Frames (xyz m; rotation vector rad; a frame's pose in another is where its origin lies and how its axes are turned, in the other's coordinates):
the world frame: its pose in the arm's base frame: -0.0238 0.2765 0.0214 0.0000 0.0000 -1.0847
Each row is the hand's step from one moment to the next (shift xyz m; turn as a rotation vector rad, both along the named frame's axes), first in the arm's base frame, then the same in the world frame.
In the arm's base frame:
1: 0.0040 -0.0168 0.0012 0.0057 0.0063 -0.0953
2: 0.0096 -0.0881 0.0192 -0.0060 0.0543 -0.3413
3: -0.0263 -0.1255 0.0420 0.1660 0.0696 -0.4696
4: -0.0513 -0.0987 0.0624 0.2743 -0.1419 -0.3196
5: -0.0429 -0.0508 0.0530 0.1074 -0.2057 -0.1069
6: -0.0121 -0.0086 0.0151 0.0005 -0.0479 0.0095
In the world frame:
1: 0.0167 -0.0043 0.0012 -0.0029 0.0080 -0.0953
2: 0.0824 -0.0327 0.0192 -0.0508 0.0201 -0.3413
3: 0.0987 -0.0819 0.0420 0.0160 0.1793 -0.4696
4: 0.0633 -0.0915 0.0624 0.2536 0.1762 -0.3196
5: 0.0249 -0.0617 0.0530 0.2320 -0.0011 -0.1069
6: 0.0020 -0.0147 0.0151 0.0426 -0.0219 0.0095

